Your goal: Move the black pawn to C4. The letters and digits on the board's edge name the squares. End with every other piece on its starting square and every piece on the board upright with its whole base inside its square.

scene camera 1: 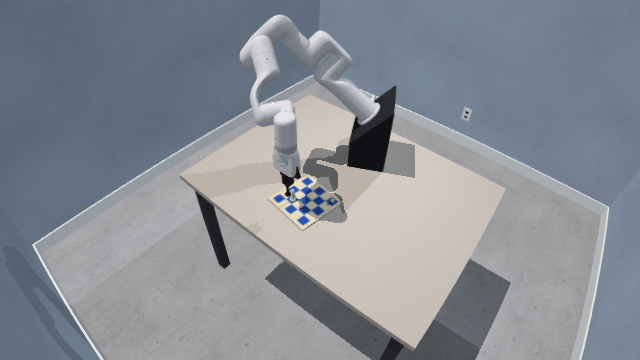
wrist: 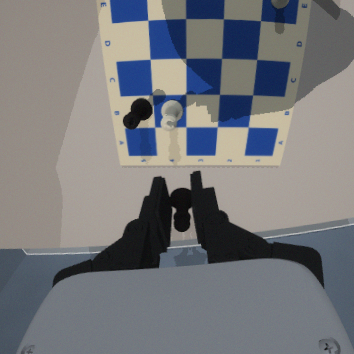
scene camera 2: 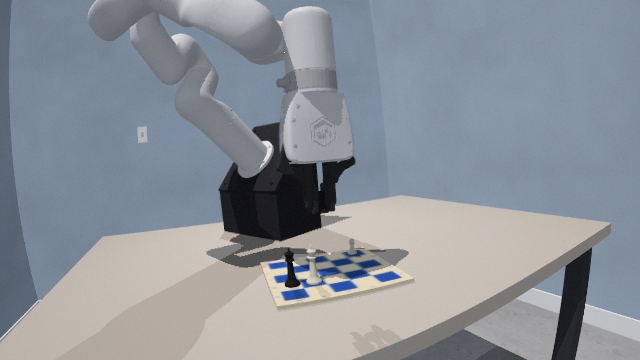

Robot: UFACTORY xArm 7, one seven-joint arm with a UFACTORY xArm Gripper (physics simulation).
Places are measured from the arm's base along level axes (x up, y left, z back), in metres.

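Pixels of known places: gripper, fingertip midpoint: [scene camera 1: 288, 183] [wrist: 180, 190] [scene camera 2: 320, 211]; arm's base at its link origin: [scene camera 1: 369, 114] [scene camera 2: 256, 160].
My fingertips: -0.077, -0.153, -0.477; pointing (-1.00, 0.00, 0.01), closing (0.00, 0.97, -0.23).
Note:
Ahead of a thing's pixels: the offset from my fingertips to its middle, as dx, dy, dz. "pt": to the spot under its first point. Level surfaces: height alone.
My gripper [scene camera 1: 288, 184] [scene camera 2: 320, 207] [wrist: 180, 190] is shut on the black pawn {+0.016, -0.002, -0.007} [wrist: 181, 198], which shows between the fingers in the wrist view, base toward the fingertips. In scene camera 2 the fingers hang well above the board {-0.124, +0.047, +0.053} [scene camera 1: 303, 227] [scene camera 2: 325, 295] [wrist: 110, 62], and the pawn is hard to tell from them. C4 is a bare cream square {pt -0.121, +0.013, +0.069} [wrist: 168, 75], ahead of the fingers in the wrist view. A black king {-0.089, -0.032, +0.048} [scene camera 2: 290, 270] [wrist: 141, 109] stands upright on B5. A white king {-0.089, +0.000, +0.032} [scene camera 1: 293, 195] [scene camera 2: 313, 267] [wrist: 171, 110] stands upright on B4, beside C4.
A small white pawn {-0.105, +0.147, +0.098} [scene camera 1: 332, 200] [scene camera 2: 352, 246] [wrist: 279, 3] stands on E1, at the far corner from the black king. The board lies on a beige table {dx -0.127} [scene camera 1: 390, 240] [scene camera 2: 175, 300]. The arm's black base block [scene camera 1: 367, 145] [scene camera 2: 250, 212] stands behind the board.

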